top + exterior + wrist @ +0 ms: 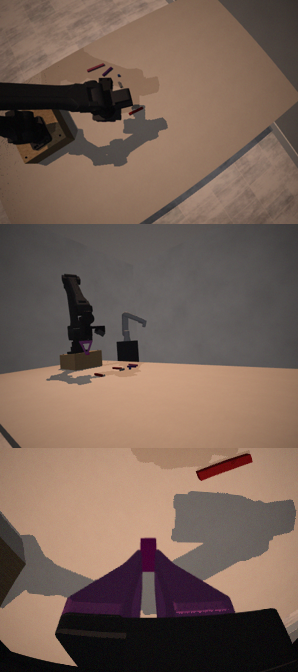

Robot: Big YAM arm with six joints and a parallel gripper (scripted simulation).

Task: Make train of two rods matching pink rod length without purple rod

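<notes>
Right now the grey rod is 150 mm to the left of my hand, 110 mm below it and 110 mm ahead of it. Also, from my hand: purple rod 240 mm to the left, 110 mm below, 90 mm ahead; then blue rod 190 mm to the left, 130 mm ahead, 110 mm below; then magenta rod 10 mm below.
</notes>
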